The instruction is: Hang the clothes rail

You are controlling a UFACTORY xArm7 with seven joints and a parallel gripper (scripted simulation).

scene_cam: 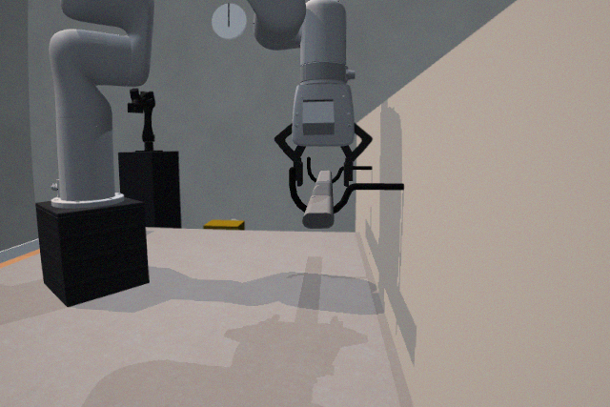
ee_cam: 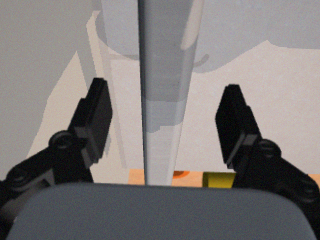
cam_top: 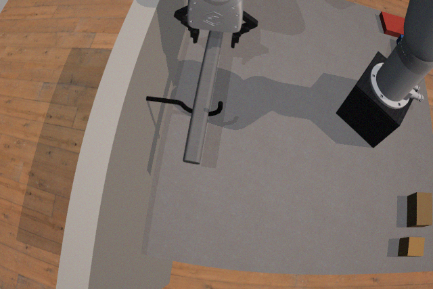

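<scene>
Right now the clothes rail is 20 mm below my hand. From my hand the other things lie so: red box 520 mm behind, 490 mm to the right, 200 mm below; beige wall 420 mm below, 120 mm ahead, 30 mm to the left.
</scene>
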